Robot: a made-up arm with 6 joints.
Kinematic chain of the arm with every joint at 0, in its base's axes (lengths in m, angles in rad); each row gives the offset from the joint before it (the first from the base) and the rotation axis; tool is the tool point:
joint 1: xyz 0 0 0.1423 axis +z
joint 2: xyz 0 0.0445 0 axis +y
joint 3: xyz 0 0 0.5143 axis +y
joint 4: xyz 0 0 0.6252 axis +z
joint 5: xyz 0 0 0 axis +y
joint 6: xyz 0 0 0.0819 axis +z
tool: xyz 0 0 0
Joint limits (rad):
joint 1: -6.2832..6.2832
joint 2: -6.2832..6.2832
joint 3: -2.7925..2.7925
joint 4: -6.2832..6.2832
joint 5: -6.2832..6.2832
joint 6: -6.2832..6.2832
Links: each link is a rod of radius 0.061 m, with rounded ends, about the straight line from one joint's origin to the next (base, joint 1, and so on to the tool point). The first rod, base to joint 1, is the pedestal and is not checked.
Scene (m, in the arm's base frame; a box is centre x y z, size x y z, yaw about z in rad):
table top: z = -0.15
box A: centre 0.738 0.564 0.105 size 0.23 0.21 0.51 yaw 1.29
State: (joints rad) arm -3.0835 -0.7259 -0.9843 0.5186 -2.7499 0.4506
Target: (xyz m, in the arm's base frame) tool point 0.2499 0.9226 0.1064
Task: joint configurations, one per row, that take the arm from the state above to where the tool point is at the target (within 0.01 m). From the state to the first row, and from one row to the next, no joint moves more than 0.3 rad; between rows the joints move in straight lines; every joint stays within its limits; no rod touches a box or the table.
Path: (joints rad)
1: -2.9574 -0.5869 -1.0560 0.8075 -2.6026 0.6771
2: -2.8312 -0.4478 -1.1277 1.0965 -2.4552 0.9037
3: -2.7051 -0.3088 -1.1993 1.3854 -2.3079 1.1302
4: -2.5789 -0.1698 -1.2710 1.6744 -2.1606 1.3568
5: -2.3868 -0.4092 -1.1697 1.3966 -2.2835 1.1302
6: -2.1946 -0.6487 -1.0684 1.1189 -2.4064 0.9037
7: -2.0024 -0.8882 -0.9671 0.8412 -2.5294 0.6771
8: -1.8103 -1.1276 -0.8657 0.5635 -2.6523 0.4506

